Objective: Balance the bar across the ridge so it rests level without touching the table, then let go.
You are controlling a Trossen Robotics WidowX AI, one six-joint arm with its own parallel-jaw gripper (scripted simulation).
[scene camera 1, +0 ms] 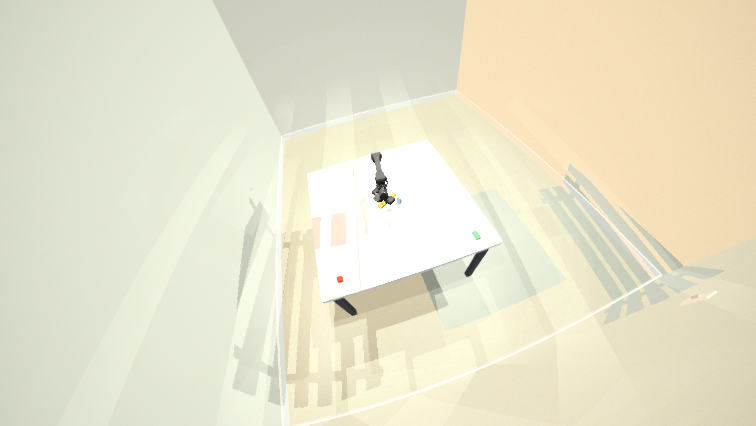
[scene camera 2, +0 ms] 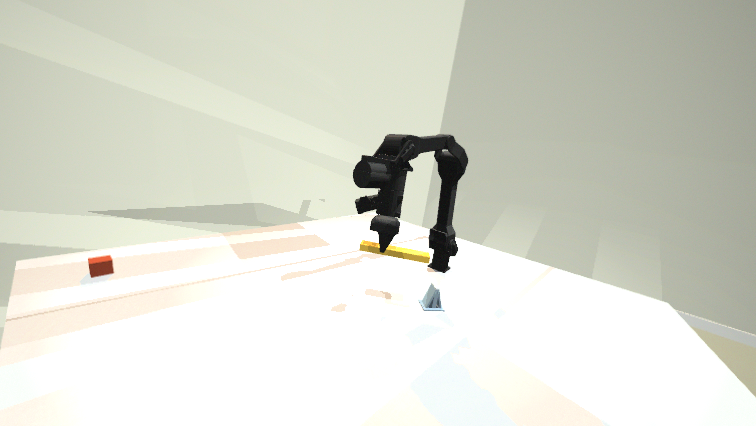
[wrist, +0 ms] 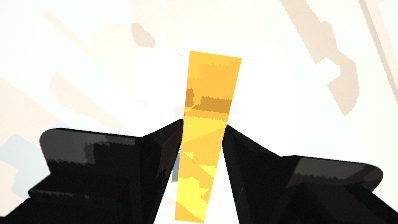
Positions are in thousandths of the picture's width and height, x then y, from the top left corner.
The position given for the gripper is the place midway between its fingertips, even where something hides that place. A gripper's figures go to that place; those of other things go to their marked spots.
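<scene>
A yellow bar (scene camera 2: 542, 597) sits 60 cm from the lens, and the gripper (scene camera 2: 506, 586) is 61 cm from the lens.
</scene>
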